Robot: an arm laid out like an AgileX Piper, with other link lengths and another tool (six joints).
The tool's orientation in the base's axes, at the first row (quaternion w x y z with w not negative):
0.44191 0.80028 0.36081 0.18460
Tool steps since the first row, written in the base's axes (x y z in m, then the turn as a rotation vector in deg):
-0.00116 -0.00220 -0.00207 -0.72 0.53 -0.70
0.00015 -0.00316 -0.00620 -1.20 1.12 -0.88
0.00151 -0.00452 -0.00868 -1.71 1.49 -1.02
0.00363 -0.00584 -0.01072 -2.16 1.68 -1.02
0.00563 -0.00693 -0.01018 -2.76 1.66 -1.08
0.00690 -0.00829 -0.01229 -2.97 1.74 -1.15
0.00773 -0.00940 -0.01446 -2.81 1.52 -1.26
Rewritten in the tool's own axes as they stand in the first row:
-0.00236 -0.00145 0.00167 -0.07 -1.07 -0.37
-0.00209 -0.00405 0.00526 0.04 -1.63 -0.90
-0.00213 -0.00509 0.00822 -0.02 -2.09 -1.35
-0.00164 -0.00547 0.01139 -0.18 -2.34 -1.74
-0.00111 -0.00380 0.01295 -0.60 -2.63 -2.06
-0.00122 -0.00458 0.01565 -0.68 -2.80 -2.20
-0.00143 -0.00567 0.01797 -0.73 -2.75 -1.92

